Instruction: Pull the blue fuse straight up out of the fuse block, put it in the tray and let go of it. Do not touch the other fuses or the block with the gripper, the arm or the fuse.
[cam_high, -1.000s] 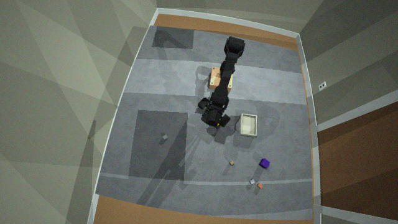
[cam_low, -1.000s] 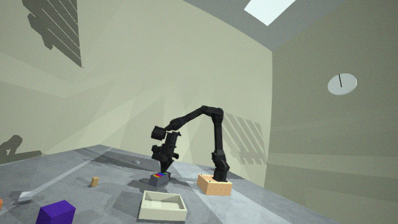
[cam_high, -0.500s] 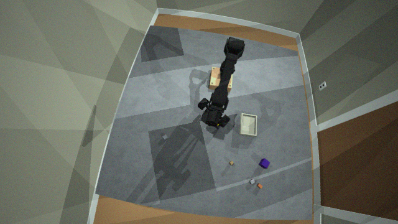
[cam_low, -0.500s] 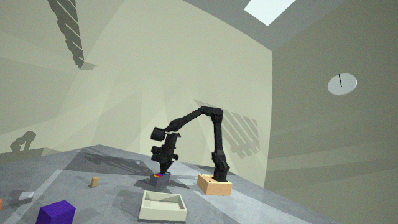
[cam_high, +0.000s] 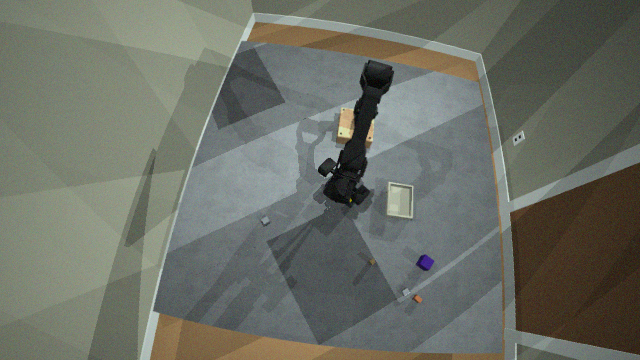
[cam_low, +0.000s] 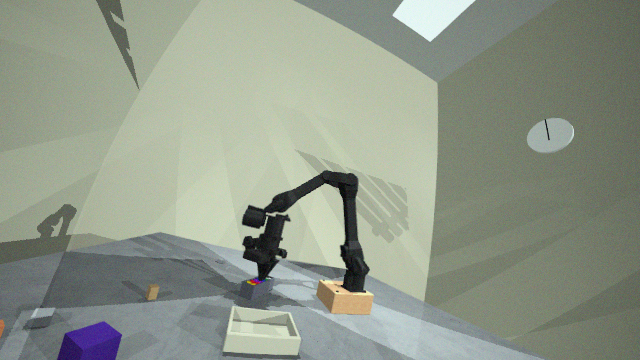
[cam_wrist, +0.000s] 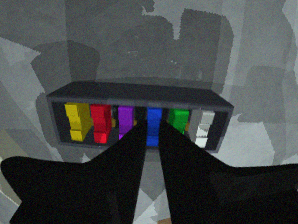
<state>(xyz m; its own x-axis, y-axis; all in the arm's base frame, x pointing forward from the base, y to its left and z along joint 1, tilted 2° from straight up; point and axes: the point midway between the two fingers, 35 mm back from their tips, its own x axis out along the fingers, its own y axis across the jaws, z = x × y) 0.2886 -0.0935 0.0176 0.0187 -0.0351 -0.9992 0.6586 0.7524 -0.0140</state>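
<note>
Now: the blue fuse 10 mm below my gripper tip. The rest, counted from my gripper tip: tan cube 260 mm ahead, 110 mm to the left, 20 mm below; cream tray 230 mm to the left, 40 mm ahead, 30 mm below; purple cube 310 mm to the left, 270 mm ahead, 10 mm below.
</note>
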